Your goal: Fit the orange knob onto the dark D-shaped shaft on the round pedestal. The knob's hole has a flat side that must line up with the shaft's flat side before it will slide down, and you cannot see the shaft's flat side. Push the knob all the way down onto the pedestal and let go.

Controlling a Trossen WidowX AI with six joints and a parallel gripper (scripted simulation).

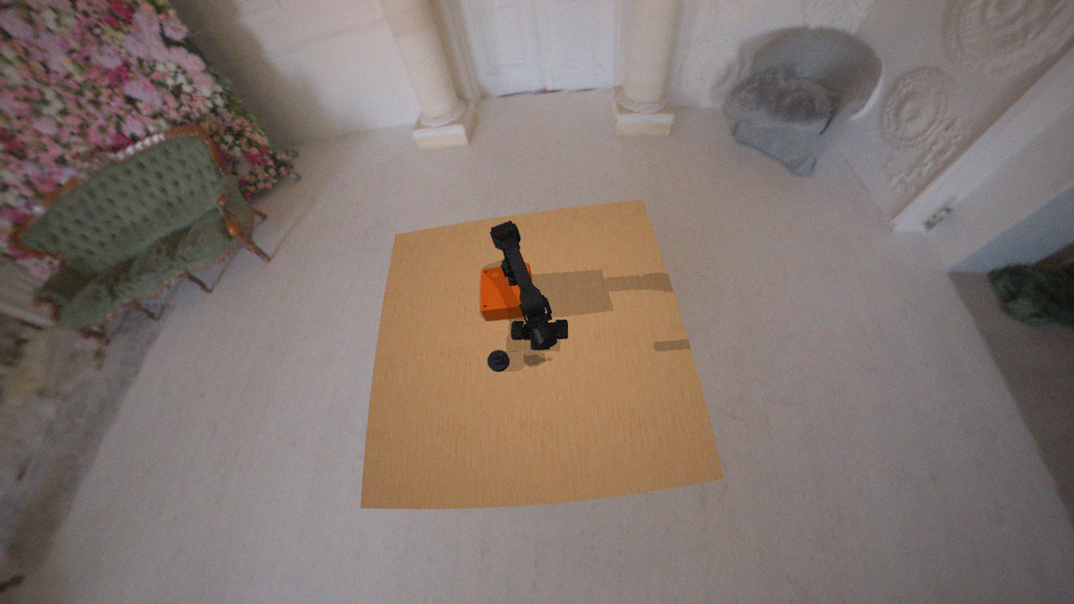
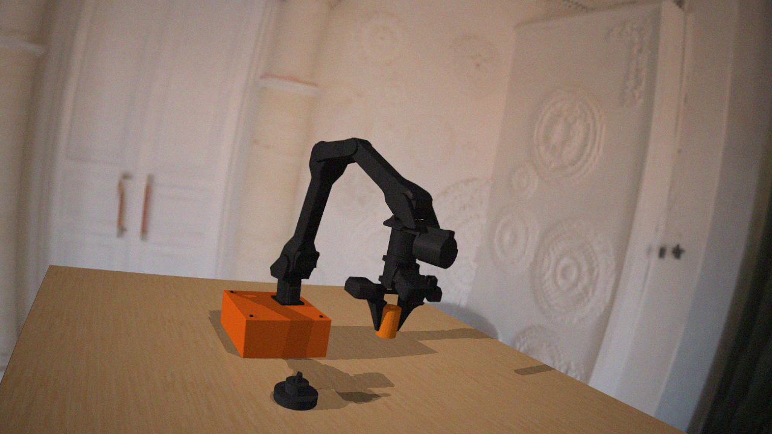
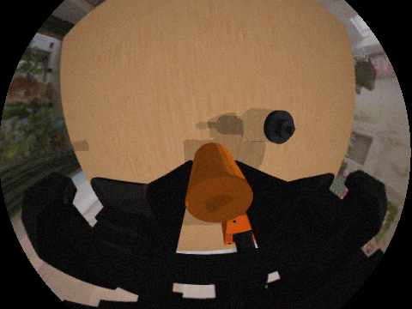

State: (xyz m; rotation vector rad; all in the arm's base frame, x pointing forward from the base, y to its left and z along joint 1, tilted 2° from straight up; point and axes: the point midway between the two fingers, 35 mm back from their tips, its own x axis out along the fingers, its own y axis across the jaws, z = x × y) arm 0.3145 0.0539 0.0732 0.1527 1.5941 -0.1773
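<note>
The pedestal is 18 cm to the right of my gripper tip, 11 cm below it and 1 cm behind it. From my gripper tip the other things lie so: orange knob: 2 cm above.
</note>
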